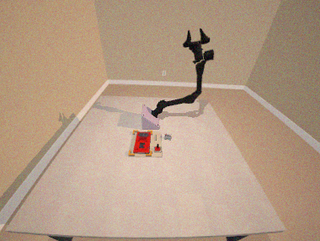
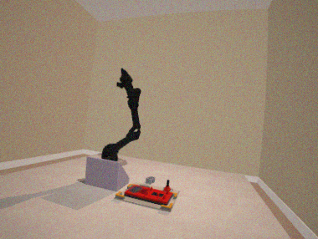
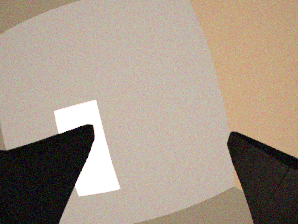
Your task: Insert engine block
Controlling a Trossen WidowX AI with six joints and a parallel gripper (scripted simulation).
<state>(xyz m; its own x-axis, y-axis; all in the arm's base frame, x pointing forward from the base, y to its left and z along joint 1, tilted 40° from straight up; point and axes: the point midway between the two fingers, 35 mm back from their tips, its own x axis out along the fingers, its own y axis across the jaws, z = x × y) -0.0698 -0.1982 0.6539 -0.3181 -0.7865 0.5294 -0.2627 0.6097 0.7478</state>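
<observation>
The engine block lies 34 cm ahead of my gripper tip, 16 cm to the right of it and 71 cm below it. Round my gripper tip: black post: 46 cm ahead, 24 cm to the right, 68 cm below.
</observation>
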